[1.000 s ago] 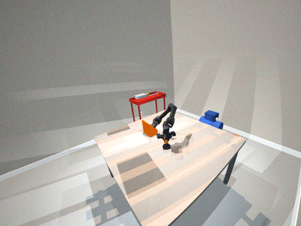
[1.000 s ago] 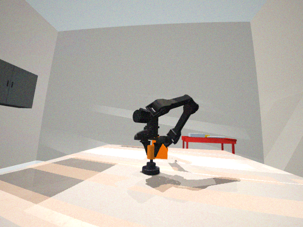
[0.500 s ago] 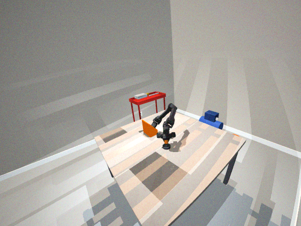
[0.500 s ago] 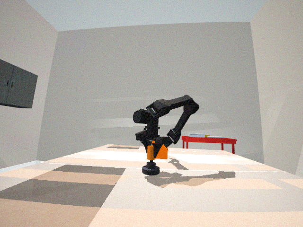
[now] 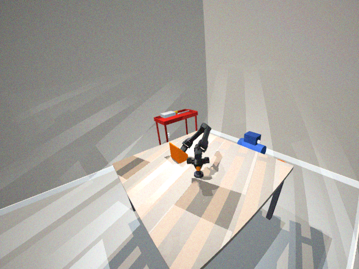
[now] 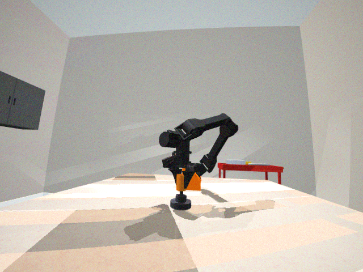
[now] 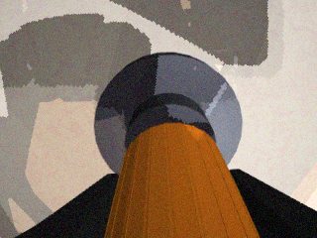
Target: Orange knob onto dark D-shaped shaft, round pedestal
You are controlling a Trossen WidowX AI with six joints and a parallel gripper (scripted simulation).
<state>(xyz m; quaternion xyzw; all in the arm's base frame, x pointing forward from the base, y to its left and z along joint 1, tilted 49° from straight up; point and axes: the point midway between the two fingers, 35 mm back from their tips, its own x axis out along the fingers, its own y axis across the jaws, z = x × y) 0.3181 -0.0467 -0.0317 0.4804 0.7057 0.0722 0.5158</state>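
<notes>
The orange knob is 20 mm above my gripper tip. Round my gripper tip: dark round pedestal (40 mm below).
</notes>
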